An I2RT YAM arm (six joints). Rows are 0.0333 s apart.
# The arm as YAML. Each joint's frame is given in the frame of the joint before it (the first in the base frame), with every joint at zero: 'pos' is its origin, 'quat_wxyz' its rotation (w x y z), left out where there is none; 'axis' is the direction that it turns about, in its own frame. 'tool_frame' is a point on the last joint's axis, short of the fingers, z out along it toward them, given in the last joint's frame.
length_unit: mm
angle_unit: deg
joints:
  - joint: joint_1
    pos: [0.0, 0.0, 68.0]
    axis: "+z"
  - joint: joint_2
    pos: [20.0, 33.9, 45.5]
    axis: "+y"
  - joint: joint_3
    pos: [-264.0, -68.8, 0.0]
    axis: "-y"
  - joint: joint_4
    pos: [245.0, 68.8, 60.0]
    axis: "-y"
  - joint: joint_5
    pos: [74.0, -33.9, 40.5]
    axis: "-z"
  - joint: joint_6
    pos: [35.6, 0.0, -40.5]
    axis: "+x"
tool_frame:
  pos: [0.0, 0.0, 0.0]
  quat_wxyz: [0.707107, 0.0, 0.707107, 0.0]
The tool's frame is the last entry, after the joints.
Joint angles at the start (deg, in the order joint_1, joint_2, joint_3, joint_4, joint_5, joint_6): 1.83, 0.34, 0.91, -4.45, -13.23, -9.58
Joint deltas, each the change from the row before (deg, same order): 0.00, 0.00, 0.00, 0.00, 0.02, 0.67; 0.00, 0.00, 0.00, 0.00, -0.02, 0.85; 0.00, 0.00, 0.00, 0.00, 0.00, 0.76; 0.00, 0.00, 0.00, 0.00, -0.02, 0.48; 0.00, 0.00, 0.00, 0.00, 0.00, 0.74; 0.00, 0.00, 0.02, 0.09, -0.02, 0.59
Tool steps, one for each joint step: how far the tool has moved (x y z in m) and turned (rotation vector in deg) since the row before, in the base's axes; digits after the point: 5 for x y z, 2 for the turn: 0.00000, -0.00001, 0.00000, 0.64, 0.17, -0.06; 0.00000, 0.00001, 0.00000, 0.82, 0.22, -0.04; 0.00000, 0.00000, 0.00000, 0.73, 0.20, -0.05; 0.00000, 0.00001, 0.00000, 0.46, 0.12, -0.01; 0.00000, 0.00000, 0.00000, 0.71, 0.19, -0.05; -0.00001, 0.00001, 0.00029, 0.57, 0.04, -0.02
